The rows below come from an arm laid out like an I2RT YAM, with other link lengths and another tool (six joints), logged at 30 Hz.
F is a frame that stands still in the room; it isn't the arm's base.
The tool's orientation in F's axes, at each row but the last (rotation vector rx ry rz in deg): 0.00 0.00 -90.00; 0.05 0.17 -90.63; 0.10 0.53 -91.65; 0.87 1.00 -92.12; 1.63 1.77 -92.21; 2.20 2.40 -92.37; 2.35 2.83 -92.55; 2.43 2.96 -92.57; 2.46 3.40 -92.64
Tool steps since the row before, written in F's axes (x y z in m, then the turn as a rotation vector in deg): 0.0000 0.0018 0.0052 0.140 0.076 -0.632; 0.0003 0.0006 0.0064 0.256 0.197 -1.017; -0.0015 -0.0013 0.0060 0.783 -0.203 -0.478; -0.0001 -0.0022 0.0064 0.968 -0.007 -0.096; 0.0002 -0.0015 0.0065 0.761 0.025 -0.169; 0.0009 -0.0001 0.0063 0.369 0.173 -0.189; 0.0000 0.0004 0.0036 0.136 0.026 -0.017; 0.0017 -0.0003 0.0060 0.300 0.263 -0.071; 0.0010 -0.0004 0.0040 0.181 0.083 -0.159
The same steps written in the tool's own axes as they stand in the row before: -0.0018 0.0000 0.0052 -0.076 0.140 -0.632; -0.0006 0.0003 0.0064 -0.197 0.255 -1.017; 0.0013 -0.0015 0.0060 0.184 0.791 -0.473; 0.0021 0.0000 0.0064 -0.027 0.968 -0.095; 0.0012 0.0002 0.0066 -0.048 0.760 -0.169; -0.0003 0.0009 0.0063 -0.178 0.362 -0.197; -0.0006 0.0000 0.0036 -0.031 0.135 -0.018; -0.0001 0.0017 0.0060 -0.272 0.288 -0.085; 0.0001 0.0010 0.0040 -0.081 0.179 -0.162
